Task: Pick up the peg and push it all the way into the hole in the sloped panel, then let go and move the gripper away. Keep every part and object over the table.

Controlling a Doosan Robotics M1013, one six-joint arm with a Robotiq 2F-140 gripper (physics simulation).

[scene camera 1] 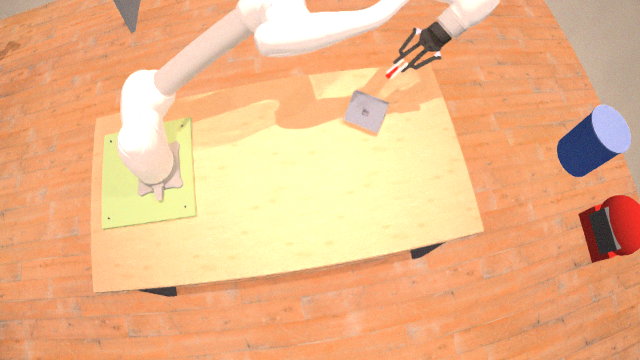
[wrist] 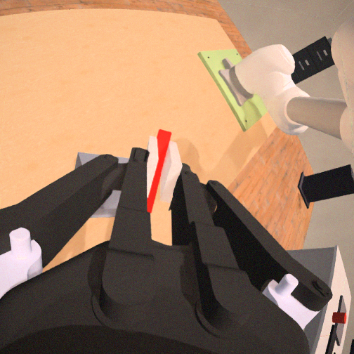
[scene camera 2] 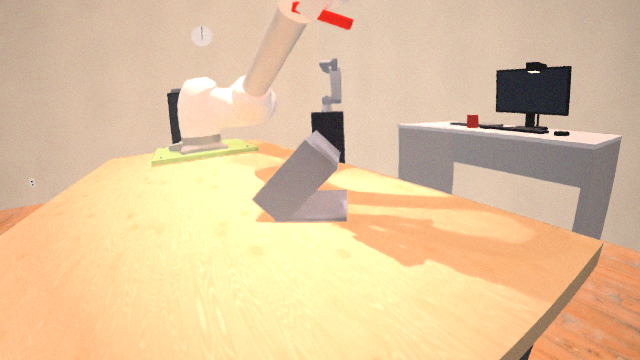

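Seen in the pictures: gripper, fingertip midpoint: point(scene camera 1: 389, 74) point(scene camera 2: 307, 14); arm's base at its link origin: point(scene camera 1: 159, 169) point(scene camera 2: 202, 149).
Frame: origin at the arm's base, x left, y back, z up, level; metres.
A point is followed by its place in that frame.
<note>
My gripper point(scene camera 1: 399, 67) {x 0.040, y -0.825, z 0.254 m} point(wrist: 158, 152) is shut on the red peg point(scene camera 1: 392, 73) {x 0.038, y -0.835, z 0.261 m} point(scene camera 2: 336, 20) {x 0.062, y -0.857, z 0.239 m} point(wrist: 164, 141), with its pale finger pads on both sides of it. The peg is in the air, high above the table, and its free end sticks out past the pads. In scene camera 1 it appears up and to the right of the sloped panel, pointing down-left. The grey sloped panel point(scene camera 1: 374, 122) {x -0.012, y -0.791, z 0.036 m} point(scene camera 2: 297, 182) {x 0.007, y -0.834, z 0.036 m} point(wrist: 89, 160) stands on the table, apart from the peg. Its square hole point(scene camera 1: 365, 112) shows in scene camera 1. In the wrist view the fingers partly cover the panel and the hole is hidden.
The wooden table point(scene camera 1: 300, 200) {x -0.216, y -0.485, z -0.020 m} point(scene camera 2: 175, 280) {x -0.163, y -0.897, z -0.019 m} point(wrist: 75, 80) bears the green base plate point(scene camera 1: 112, 210) {x -0.119, y 0.211, z 0.003 m} point(scene camera 2: 167, 160) {x -0.141, y -0.126, z -0.007 m} point(wrist: 214, 65) under the arm's base. A blue cylinder point(scene camera 1: 580, 150) and a red object point(scene camera 1: 625, 225) are off the table's right side. A desk point(scene camera 2: 425, 155) with a monitor stands beyond it.
</note>
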